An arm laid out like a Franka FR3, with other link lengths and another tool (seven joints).
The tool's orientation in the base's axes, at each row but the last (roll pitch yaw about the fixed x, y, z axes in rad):
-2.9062 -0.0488 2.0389
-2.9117 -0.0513 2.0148
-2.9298 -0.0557 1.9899
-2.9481 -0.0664 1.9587
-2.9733 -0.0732 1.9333
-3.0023 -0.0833 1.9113
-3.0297 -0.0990 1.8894
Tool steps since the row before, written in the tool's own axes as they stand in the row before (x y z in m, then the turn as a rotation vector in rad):
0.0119 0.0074 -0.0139 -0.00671 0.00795 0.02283
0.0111 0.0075 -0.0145 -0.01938 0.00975 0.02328
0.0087 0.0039 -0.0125 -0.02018 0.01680 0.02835
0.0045 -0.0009 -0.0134 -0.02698 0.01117 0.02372
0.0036 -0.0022 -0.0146 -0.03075 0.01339 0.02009
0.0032 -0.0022 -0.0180 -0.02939 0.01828 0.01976
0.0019 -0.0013 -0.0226 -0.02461 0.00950 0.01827
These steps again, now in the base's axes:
0.0042 0.0148 0.0124 0.00464 -0.00385 -0.02435
0.0051 0.0140 0.0130 0.01155 -0.01453 -0.02585
0.0026 0.0100 0.0119 0.01705 -0.01256 -0.03232
0.0002 0.0040 0.0136 0.01547 -0.02094 -0.02716
-0.0006 0.0024 0.0150 0.01950 -0.02368 -0.02424
-0.0003 0.0017 0.0183 0.02364 -0.02074 -0.02448
0.0013 0.0001 0.0227 0.01410 -0.01914 -0.02155

